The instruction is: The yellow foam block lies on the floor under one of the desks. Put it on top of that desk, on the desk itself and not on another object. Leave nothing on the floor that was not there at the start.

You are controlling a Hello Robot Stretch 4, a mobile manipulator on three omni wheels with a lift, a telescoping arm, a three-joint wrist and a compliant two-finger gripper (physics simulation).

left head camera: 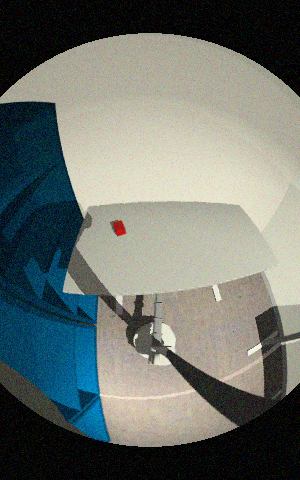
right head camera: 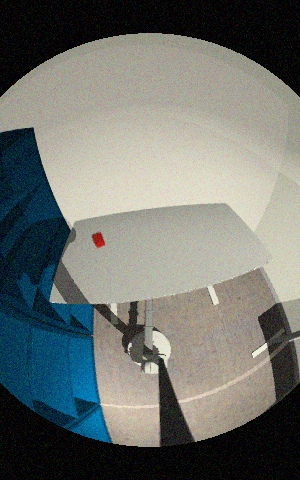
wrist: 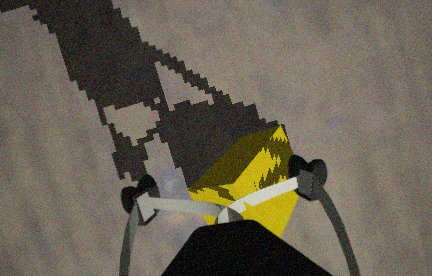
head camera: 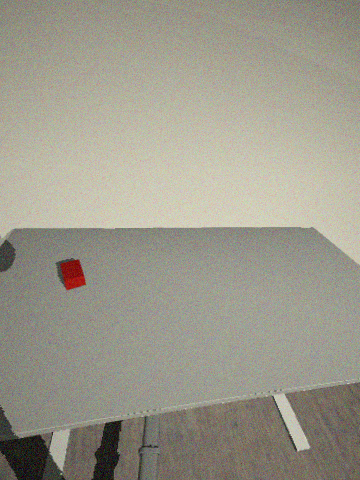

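Places are measured from the robot's base along level axes (x right, y ahead, z up), in metres.
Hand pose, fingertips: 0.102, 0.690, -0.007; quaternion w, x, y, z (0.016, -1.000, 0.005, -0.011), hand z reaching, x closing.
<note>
After its pixels a point has its place, as x, y, z.
The yellow foam block (wrist: 286,212) @[0.146, 0.665, 0.038] is on the floor in the wrist view, between the fingertips and close to the right one; the black gripper body hides its lower part. My gripper (wrist: 222,180) @[0.102, 0.690, -0.007] is open around it, with a wide space on the left finger's side. Whether the right fingertip touches the block I cannot tell. The grey desk (head camera: 200,320) @[0.127, 0.534, 0.922] (left head camera: 190,250) @[0.146, 0.548, 0.922] (right head camera: 170,260) @[0.157, 0.516, 0.923] fills the middle of the head views. My arm (head camera: 149,462) @[0.003, 0.317, 0.402] (left head camera: 158,310) @[0.004, 0.282, 0.402] reaches in under its front edge. The desk hides the block and gripper in the head camera view.
A red block (head camera: 73,274) @[-0.296, 0.655, 0.967] (left head camera: 119,228) @[-0.295, 0.649, 0.968] (right head camera: 98,240) @[-0.292, 0.647, 0.968] stands on the left part of the desk top. White desk feet (head camera: 292,422) @[0.798, 0.567, -0.002] (left head camera: 216,292) @[0.795, 0.566, -0.002] show below the front edge. A tall blue structure (left head camera: 30,330) @[-0.663, -0.079, 0.963] (right head camera: 60,360) @[-0.694, -0.239, 0.506] stands at the left. A pale wall rises behind the desk.
</note>
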